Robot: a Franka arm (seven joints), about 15 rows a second.
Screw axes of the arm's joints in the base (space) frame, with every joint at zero. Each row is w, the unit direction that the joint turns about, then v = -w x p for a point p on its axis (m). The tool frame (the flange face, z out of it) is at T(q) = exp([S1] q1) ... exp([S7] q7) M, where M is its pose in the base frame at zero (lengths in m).
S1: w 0 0 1 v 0.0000 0.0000 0.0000
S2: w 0 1 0 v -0.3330 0.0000 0.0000
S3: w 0 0 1 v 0.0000 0.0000 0.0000
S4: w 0 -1 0 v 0.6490 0.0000 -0.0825
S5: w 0 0 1 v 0.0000 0.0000 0.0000
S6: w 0 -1 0 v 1.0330 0.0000 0.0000
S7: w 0 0 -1 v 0.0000 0.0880 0.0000
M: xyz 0.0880 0.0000 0.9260 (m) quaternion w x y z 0 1 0 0
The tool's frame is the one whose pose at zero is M.
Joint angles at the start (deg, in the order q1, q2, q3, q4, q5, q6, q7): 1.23 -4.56 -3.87 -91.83 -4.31 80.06 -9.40
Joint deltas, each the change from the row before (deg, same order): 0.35 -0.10 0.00 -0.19 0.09 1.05 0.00; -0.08 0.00 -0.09 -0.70 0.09 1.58 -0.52; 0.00 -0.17 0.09 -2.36 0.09 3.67 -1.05; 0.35 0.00 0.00 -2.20 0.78 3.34 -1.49
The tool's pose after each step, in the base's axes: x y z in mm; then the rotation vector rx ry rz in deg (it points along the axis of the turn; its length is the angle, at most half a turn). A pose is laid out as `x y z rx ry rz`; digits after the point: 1 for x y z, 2 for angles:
511.4 -30.8 639.0 176.17 10.34 -10.21
514.3 -32.1 635.5 176.24 11.02 -8.88
519.7 -31.0 623.1 176.15 13.10 -6.64
525.0 -26.1 609.8 176.62 16.27 -4.81

